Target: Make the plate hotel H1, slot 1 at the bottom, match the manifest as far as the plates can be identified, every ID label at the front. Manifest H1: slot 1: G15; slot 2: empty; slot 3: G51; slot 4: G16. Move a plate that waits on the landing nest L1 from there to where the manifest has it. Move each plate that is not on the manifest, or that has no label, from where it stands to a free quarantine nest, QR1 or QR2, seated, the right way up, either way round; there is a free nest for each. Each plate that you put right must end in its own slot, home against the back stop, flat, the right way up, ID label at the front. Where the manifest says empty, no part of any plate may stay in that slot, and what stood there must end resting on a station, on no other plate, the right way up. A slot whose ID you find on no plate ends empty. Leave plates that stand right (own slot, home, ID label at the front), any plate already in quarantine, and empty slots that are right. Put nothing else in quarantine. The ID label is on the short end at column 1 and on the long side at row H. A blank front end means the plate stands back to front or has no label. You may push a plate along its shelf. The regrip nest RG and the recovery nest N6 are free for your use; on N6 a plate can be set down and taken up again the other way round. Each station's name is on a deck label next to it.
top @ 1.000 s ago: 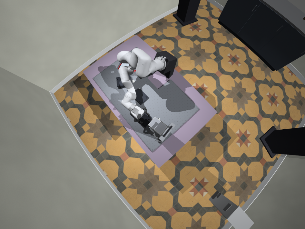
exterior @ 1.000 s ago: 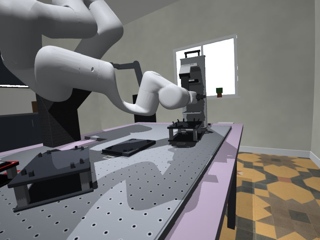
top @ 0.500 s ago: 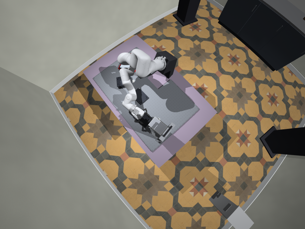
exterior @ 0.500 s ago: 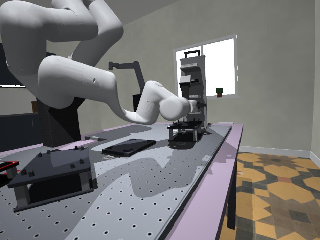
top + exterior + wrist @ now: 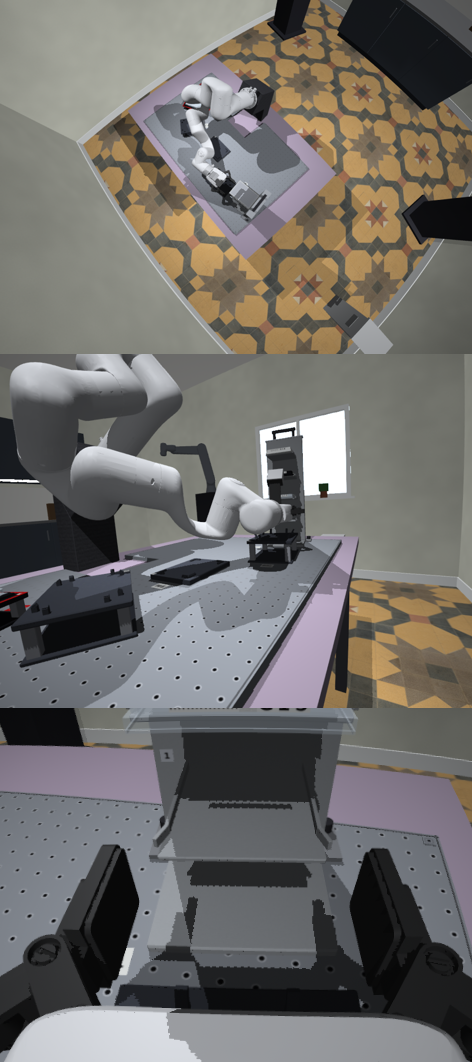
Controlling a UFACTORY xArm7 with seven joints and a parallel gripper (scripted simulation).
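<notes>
Now: hand 100 mm to the right of the clear plate labelled G15, 50 mm below it and 40 mm past it. The rest, counted from my hand: slot mark 2: 140 mm to the left, 120 mm behind, 50 mm above; H1 deck label: 130 mm below, 110 mm behind, 20 mm to the left; black plate labelled G51: 130 mm above, 100 mm to the left, 40 mm behind.
</notes>
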